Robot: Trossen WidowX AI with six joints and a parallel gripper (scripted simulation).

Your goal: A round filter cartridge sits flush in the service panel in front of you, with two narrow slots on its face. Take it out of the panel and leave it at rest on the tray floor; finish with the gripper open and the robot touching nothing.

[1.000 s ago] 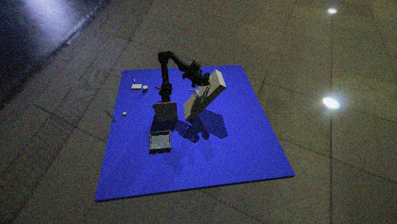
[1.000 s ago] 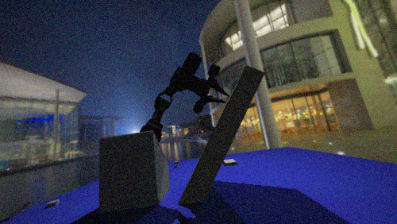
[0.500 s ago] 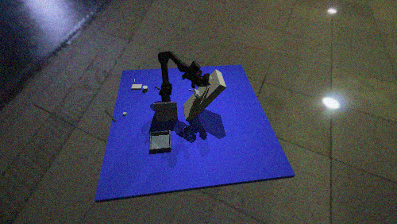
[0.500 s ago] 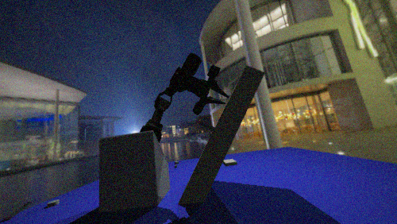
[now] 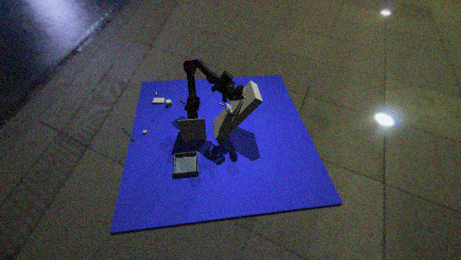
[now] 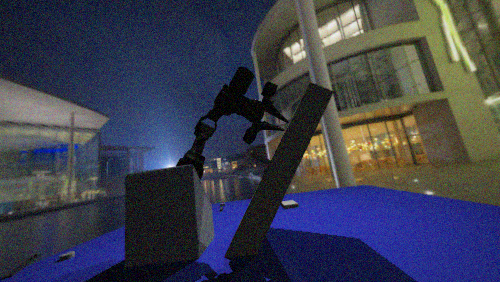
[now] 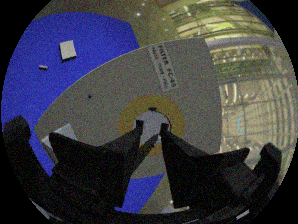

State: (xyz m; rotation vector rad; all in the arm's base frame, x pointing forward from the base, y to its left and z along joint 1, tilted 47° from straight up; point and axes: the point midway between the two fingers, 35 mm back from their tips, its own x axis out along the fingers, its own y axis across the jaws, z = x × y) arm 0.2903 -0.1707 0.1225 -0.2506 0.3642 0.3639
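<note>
The round filter cartridge lies 2 cm ahead of my gripper tip and 1 cm below it. Round my gripper tip: tray 42 cm behind, 28 cm below, 24 cm to the right.
</note>
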